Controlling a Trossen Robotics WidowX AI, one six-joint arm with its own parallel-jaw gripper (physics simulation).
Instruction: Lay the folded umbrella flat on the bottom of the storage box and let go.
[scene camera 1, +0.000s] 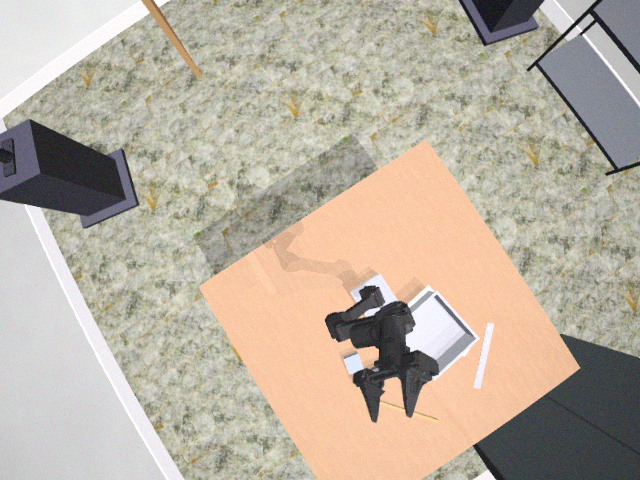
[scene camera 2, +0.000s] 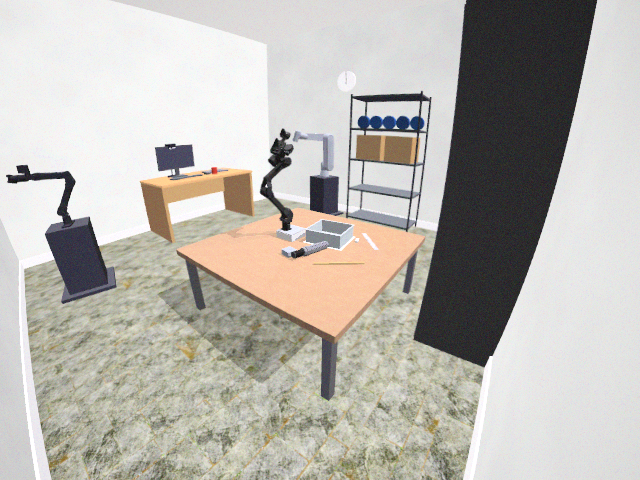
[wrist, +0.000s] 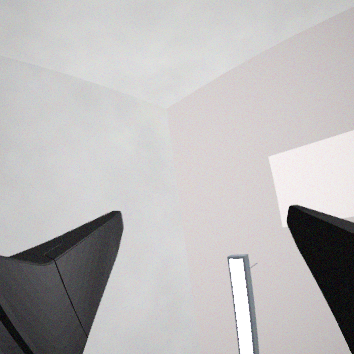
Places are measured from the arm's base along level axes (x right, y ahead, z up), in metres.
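Where they show: gripper, between the fingertips: (scene camera 1: 390, 420) (scene camera 2: 279, 133) (wrist: 206, 217); arm's base, origin of its link: (scene camera 1: 367, 294) (scene camera 2: 286, 229).
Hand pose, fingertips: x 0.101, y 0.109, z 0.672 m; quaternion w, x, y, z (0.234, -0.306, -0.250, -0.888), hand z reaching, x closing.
Things, the pixels of their top centre, and the offset from my fingertips. Level surfaces: height alone.
- folded umbrella, centre of its top: (scene camera 2: 310, 245) dx -0.046, dy +0.233, dz -0.670 m
- table, height of its surface: dz -0.729 m
- open grey-white storage box, centre of its top: (scene camera 1: 436, 335) (scene camera 2: 330, 226) dx -0.302, dy +0.146, dz -0.632 m
- pale blue block, centre of its top: (scene camera 1: 353, 364) (scene camera 2: 289, 249) dx +0.066, dy +0.155, dz -0.693 m
- thin yellow stick, centre of its top: (scene camera 1: 407, 412) (scene camera 2: 339, 262) dx -0.079, dy +0.452, dz -0.717 m
- white strip, centre of its top: (scene camera 1: 484, 355) (scene camera 2: 369, 240) dx -0.499, dy +0.353, dz -0.727 m
- small white piece, centre of its top: (scene camera 2: 357, 239) dx -0.428, dy +0.292, dz -0.717 m
The folded umbrella (scene camera 2: 315, 248), a grey patterned roll with a black handle end, lies on the table (scene camera 1: 403, 222) (scene camera 2: 268, 273) outside the storage box, in front of it in the second scene view. In the first scene view the arm hides most or all of it. The open grey-white storage box (scene camera 1: 457, 348) (scene camera 2: 323, 239) stands upright beside the arm's base; the part of its inside that shows holds no umbrella. My gripper (scene camera 1: 392, 417) (wrist: 206, 217) is open and empty, raised high above the table. The wrist view shows walls and ceiling between the fingers.
A pale blue block (scene camera 1: 353, 363) (scene camera 2: 288, 251) lies by the umbrella's handle end. A thin yellow stick (scene camera 1: 423, 415) (scene camera 2: 338, 264) lies nearer the table edge. A white strip (scene camera 1: 483, 356) (scene camera 2: 370, 241) and a small white piece (scene camera 2: 356, 239) lie beyond the box.
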